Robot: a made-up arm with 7 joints. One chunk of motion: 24 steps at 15 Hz.
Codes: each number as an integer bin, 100 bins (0 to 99) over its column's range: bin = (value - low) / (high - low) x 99, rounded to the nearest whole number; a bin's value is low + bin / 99 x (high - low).
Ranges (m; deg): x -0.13..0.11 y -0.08..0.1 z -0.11..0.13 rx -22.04..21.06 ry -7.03..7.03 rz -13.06..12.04
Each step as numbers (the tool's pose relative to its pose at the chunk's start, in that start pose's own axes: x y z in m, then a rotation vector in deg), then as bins.
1 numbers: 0.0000 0.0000 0.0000 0.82 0.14 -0.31
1 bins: 54 44 45 53 50 50
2 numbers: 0.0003 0.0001 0.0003 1.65 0.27 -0.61
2 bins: 54 44 45 54 51 49
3 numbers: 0.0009 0.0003 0.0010 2.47 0.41 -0.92
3 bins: 54 44 46 56 52 48
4 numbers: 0.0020 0.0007 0.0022 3.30 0.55 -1.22
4 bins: 54 44 46 58 53 47
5 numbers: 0.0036 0.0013 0.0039 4.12 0.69 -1.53
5 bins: 55 45 47 60 54 45
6 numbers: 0.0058 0.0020 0.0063 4.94 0.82 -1.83
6 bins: 56 45 48 62 55 44
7 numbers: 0.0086 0.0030 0.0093 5.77 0.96 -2.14
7 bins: 57 46 49 64 56 43
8 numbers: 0.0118 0.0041 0.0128 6.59 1.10 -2.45
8 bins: 58 46 51 66 57 42
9 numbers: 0.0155 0.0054 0.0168 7.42 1.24 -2.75
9 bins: 60 47 52 68 58 41
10 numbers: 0.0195 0.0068 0.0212 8.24 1.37 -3.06
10 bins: 62 48 54 70 59 39
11 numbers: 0.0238 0.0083 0.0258 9.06 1.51 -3.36
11 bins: 63 49 56 71 60 38
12 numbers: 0.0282 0.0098 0.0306 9.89 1.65 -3.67
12 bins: 65 49 58 73 61 37
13 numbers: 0.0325 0.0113 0.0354 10.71 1.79 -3.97
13 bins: 67 50 60 75 62 36
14 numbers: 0.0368 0.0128 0.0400 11.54 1.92 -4.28
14 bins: 69 51 62 77 63 35
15 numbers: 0.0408 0.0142 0.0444 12.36 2.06 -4.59
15 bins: 70 52 64 79 64 33
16 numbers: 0.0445 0.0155 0.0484 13.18 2.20 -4.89
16 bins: 72 53 65 81 65 32
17 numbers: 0.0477 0.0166 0.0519 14.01 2.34 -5.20
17 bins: 73 53 67 83 66 31
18 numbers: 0.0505 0.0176 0.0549 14.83 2.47 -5.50
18 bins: 74 54 68 85 67 30
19 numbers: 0.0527 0.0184 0.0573 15.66 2.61 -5.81
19 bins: 75 54 69 87 68 29
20 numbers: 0.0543 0.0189 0.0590 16.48 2.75 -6.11
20 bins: 76 54 70 88 69 27
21 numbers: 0.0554 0.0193 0.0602 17.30 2.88 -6.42
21 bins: 76 55 70 90 70 26
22 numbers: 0.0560 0.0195 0.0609 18.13 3.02 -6.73
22 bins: 77 55 70 92 71 25
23 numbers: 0.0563 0.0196 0.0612 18.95 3.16 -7.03
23 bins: 77 55 71 94 72 24
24 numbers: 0.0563 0.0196 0.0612 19.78 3.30 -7.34
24 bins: 77 55 71 96 73 23
